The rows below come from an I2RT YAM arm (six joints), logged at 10 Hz.
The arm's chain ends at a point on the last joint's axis. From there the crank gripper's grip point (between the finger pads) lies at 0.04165 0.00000 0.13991 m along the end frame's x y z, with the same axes.
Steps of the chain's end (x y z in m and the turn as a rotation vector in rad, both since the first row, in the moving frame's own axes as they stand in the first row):
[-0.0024, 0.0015, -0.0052, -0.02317, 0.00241, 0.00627]
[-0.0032, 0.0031, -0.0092, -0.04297, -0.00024, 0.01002]
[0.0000, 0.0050, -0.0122, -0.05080, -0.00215, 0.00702]
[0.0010, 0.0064, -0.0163, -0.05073, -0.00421, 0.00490]
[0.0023, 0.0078, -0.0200, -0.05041, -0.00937, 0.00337]
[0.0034, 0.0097, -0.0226, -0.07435, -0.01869, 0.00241]
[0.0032, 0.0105, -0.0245, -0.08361, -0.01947, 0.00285]
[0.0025, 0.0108, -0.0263, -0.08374, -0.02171, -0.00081]
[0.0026, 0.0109, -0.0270, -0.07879, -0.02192, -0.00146]
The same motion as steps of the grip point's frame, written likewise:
[-0.0021, 0.0050, -0.0053, -0.02317, 0.00241, 0.00627]
[-0.0033, 0.0095, -0.0093, -0.04297, -0.00024, 0.01002]
[-0.0003, 0.0124, -0.0123, -0.05080, -0.00215, 0.00702]
[0.0004, 0.0137, -0.0163, -0.05073, -0.00421, 0.00490]
[0.0010, 0.0150, -0.0198, -0.05041, -0.00937, 0.00337]
[0.0008, 0.0202, -0.0222, -0.07435, -0.01869, 0.00241]
[0.0005, 0.0223, -0.0242, -0.08361, -0.01947, 0.00285]
[-0.0005, 0.0225, -0.0259, -0.08374, -0.02171, -0.00081]
[-0.0005, 0.0219, -0.0266, -0.07879, -0.02192, -0.00146]

